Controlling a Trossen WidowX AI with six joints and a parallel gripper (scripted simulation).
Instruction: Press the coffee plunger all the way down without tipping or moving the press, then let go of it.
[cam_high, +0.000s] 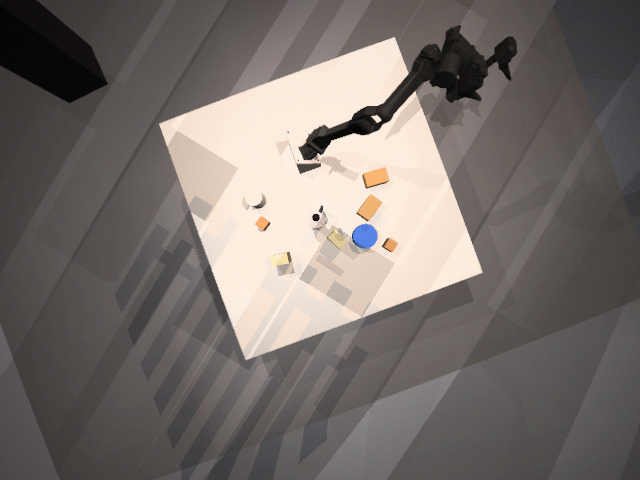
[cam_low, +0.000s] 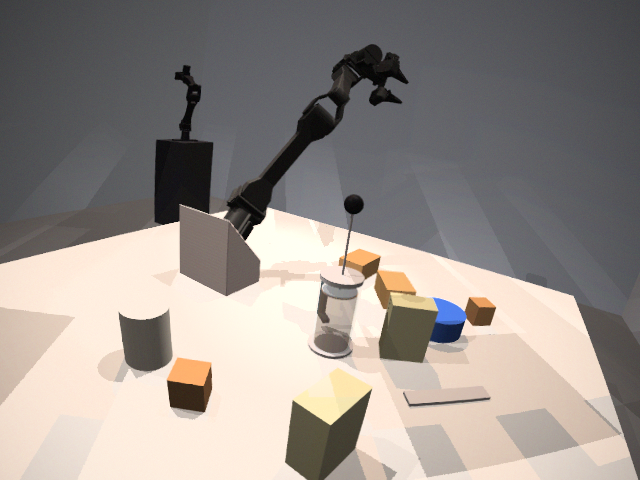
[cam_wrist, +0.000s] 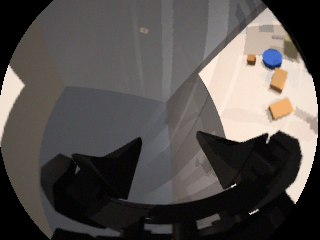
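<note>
My gripper tip is 63 cm to the left of the glass coffee press, 39 cm above it and 8 cm short of it. Also, from my gripper tip: flat strip (68 cm to the right, 52 cm below, 32 cm ahead).
</note>
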